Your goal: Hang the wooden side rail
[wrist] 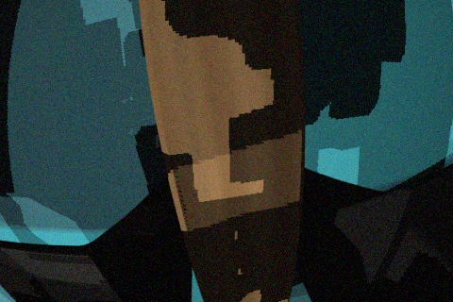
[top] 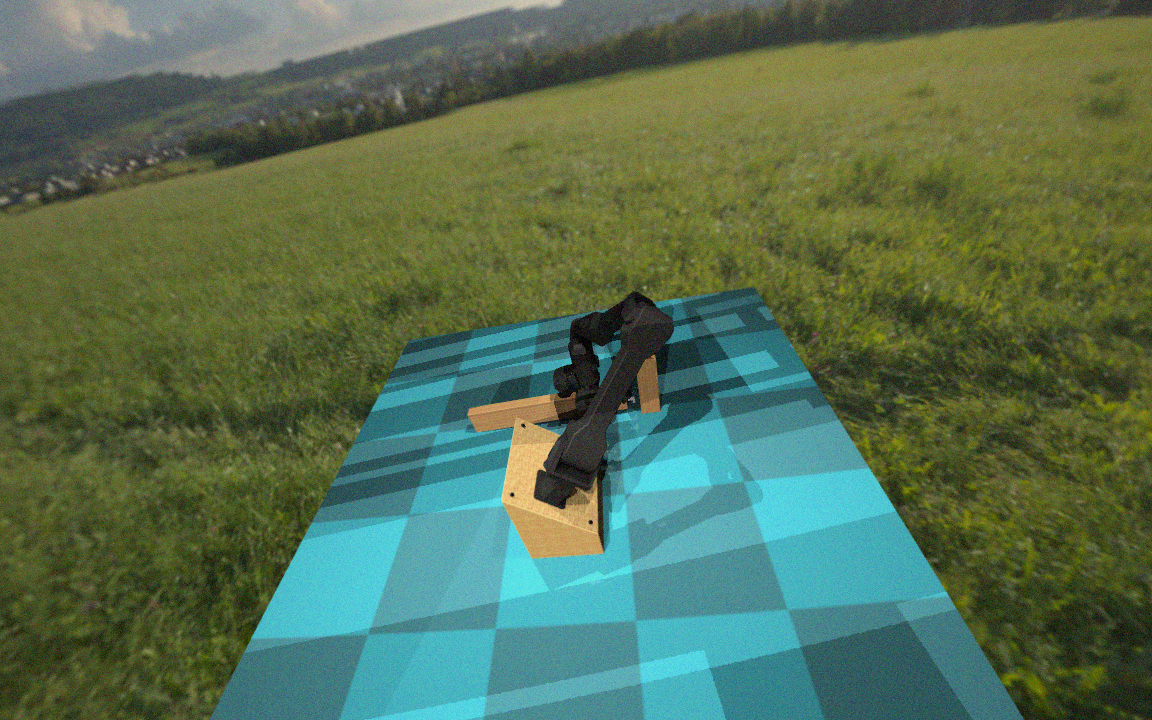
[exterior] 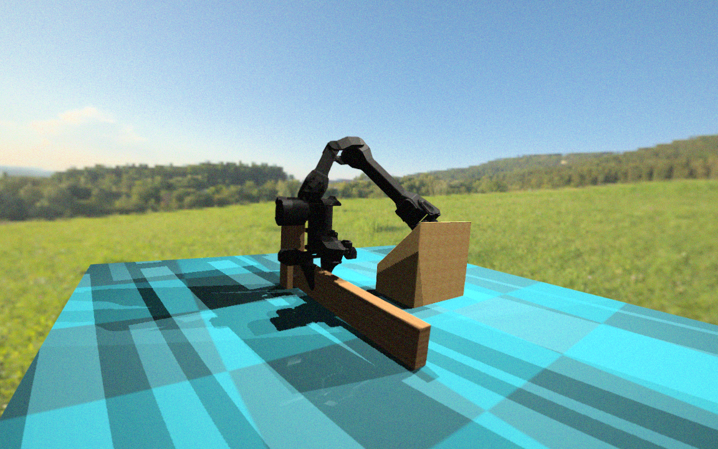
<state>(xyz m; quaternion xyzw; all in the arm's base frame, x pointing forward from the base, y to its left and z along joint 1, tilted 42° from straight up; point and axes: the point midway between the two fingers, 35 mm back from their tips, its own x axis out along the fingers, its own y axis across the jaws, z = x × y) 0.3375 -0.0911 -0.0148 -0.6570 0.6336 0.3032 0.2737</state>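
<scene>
My gripper tip is 1 cm short of the headboard post, 15 cm to the left of it and 5 cm below it.
</scene>
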